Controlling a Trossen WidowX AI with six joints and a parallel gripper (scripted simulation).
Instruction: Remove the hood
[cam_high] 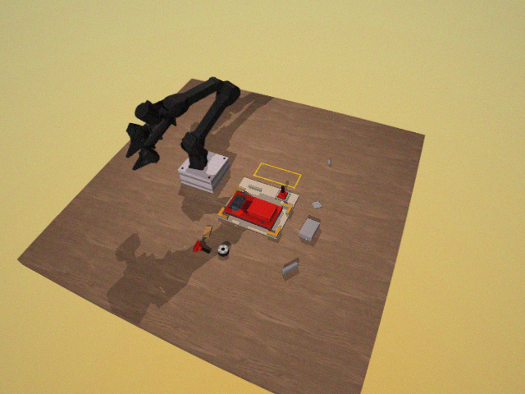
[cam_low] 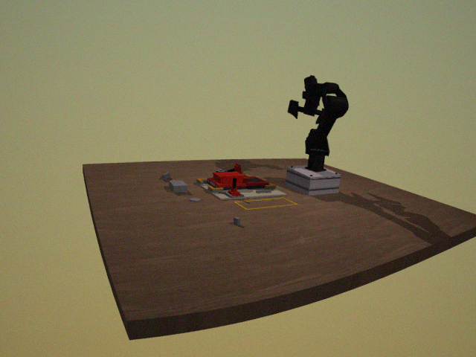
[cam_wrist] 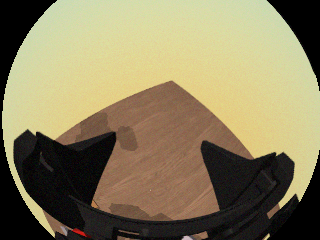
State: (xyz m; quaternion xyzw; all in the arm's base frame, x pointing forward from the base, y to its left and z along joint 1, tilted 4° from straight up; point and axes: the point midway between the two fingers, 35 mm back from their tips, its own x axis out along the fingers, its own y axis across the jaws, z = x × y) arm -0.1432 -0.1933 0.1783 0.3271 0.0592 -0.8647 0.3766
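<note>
Right now my gripper tip is 460 mm short of the red hood, 60 mm to the right of it and 210 mm above it. From my gripper tip the other things lie so: wheel: 360 mm ahead, 130 mm to the right, 240 mm below; tan piece: 280 mm ahead, 60 mm to the right, 250 mm below; grey tile: 660 mm ahead, 160 mm to the left, 250 mm below.
</note>
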